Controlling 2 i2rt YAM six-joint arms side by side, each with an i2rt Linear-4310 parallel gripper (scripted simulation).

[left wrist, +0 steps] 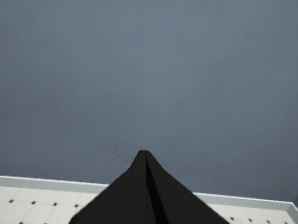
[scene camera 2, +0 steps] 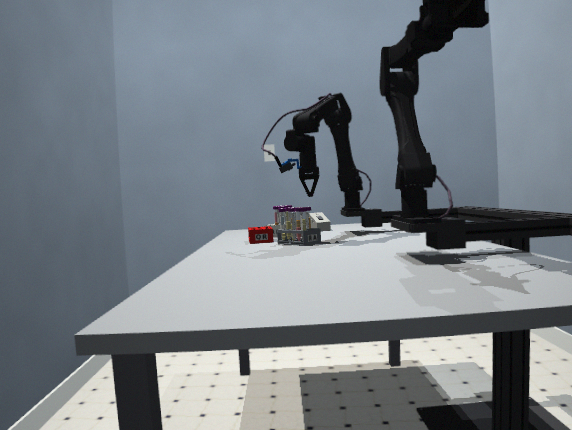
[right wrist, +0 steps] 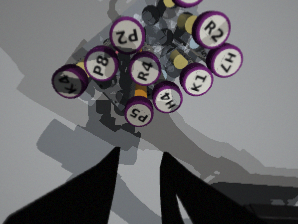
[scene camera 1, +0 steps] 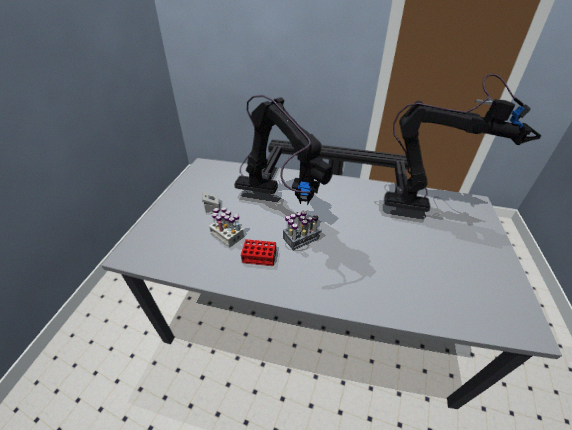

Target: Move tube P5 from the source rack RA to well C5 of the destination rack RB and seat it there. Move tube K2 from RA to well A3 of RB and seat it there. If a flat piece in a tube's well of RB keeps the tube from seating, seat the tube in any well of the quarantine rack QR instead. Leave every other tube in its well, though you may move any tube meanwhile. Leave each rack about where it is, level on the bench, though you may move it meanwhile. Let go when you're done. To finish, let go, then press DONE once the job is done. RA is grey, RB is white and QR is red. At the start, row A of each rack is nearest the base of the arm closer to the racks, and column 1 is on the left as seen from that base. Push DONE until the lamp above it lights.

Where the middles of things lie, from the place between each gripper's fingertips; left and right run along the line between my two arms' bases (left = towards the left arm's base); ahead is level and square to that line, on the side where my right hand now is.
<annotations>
The red rack QR (scene camera 1: 265, 252) is 180 mm ahead of my right hand, 160 mm to the right of it and 140 mm below it.
Right now the red rack QR is 103 cm to the right of my left hand, 46 cm below it and 36 cm ahead of it.
</annotations>
